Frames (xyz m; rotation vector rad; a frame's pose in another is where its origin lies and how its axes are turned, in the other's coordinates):
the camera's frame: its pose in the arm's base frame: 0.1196 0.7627 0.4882 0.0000 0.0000 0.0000
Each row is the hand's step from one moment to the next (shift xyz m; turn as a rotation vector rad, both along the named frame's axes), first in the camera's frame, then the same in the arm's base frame.
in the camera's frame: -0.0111 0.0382 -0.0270 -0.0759 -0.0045 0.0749
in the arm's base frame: -0.0111 0.0382 -0.0270 -0.0759 -0.0045 0.0749
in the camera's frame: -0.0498 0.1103 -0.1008 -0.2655 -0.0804 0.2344
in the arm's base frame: -0.0498 0.1103 -0.1008 -0.2655 -0.0804 0.2344
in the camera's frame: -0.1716 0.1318 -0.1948 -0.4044 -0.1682 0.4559
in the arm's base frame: -0.1716 0.1318 -0.1948 -0.4044 -0.1682 0.4559
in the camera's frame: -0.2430 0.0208 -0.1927 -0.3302 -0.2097 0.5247
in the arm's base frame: -0.2430 0.0208 -0.1927 -0.3302 -0.2097 0.5247
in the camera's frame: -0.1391 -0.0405 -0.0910 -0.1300 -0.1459 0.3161
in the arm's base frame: -0.1391 -0.0405 -0.0910 -0.1300 -0.1459 0.3161
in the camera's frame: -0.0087 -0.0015 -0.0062 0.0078 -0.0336 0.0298
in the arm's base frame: -0.0087 -0.0015 -0.0062 0.0078 -0.0336 0.0298
